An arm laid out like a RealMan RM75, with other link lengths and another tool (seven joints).
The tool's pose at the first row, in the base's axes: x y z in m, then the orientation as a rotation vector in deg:
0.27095 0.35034 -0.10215 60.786 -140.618 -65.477
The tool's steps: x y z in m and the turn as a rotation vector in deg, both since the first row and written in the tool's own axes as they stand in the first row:
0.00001 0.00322 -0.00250 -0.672 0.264 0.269
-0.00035 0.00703 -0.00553 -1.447 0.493 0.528
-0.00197 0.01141 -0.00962 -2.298 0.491 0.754
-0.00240 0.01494 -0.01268 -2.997 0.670 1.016
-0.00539 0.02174 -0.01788 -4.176 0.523 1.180
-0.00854 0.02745 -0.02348 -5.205 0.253 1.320
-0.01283 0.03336 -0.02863 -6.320 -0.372 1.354
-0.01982 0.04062 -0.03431 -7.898 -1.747 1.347
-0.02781 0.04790 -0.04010 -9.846 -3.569 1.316
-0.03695 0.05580 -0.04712 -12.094 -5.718 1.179
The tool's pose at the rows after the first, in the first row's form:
0.27048 0.35030 -0.09810 60.319 -139.929 -65.926
0.27021 0.35047 -0.09323 59.825 -139.177 -66.514
0.27106 0.35117 -0.08712 59.279 -138.524 -67.375
0.27101 0.35125 -0.08243 58.787 -137.869 -67.907
0.27211 0.35332 -0.07367 58.181 -137.022 -69.243
0.27407 0.35480 -0.06543 57.608 -136.377 -70.515
0.27653 0.35742 -0.05725 57.029 -135.879 -72.194
0.28046 0.36221 -0.04748 56.104 -135.482 -74.981
0.28515 0.36764 -0.03754 54.917 -135.013 -78.525
0.29092 0.37344 -0.02621 53.616 -134.386 -82.678

